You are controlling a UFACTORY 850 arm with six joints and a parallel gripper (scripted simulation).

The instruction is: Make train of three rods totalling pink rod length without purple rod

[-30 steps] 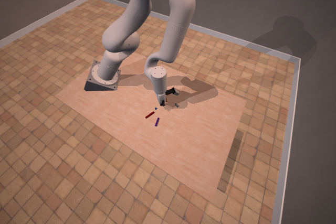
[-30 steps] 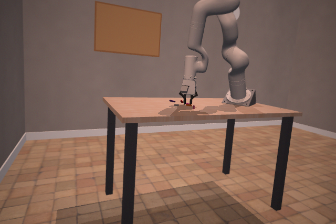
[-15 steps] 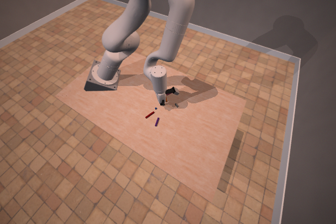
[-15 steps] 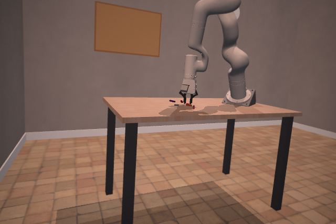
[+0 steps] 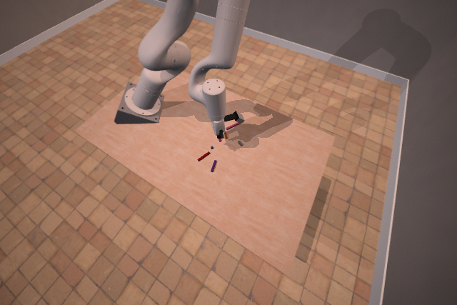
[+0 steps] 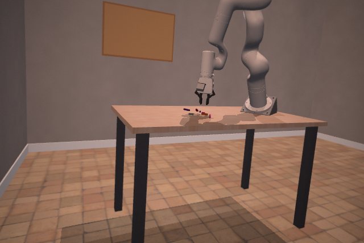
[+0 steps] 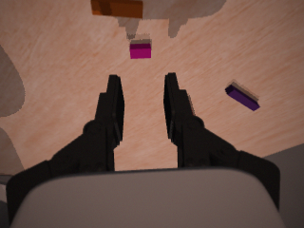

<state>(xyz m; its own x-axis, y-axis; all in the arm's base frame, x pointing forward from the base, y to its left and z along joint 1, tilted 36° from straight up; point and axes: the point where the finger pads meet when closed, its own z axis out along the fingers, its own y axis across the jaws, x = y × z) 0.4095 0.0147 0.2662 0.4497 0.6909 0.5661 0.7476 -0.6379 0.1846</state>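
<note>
Right now my hand is 100 mm short of the grey rod, 80 mm above it and 50 mm to the right of it. Also, from my hand: blue rod: 80 mm below, 60 mm to the right; then magenta rod: 80 mm below; then orange rod: 80 mm below, 40 mm to the left, 10 mm ahead.
</note>
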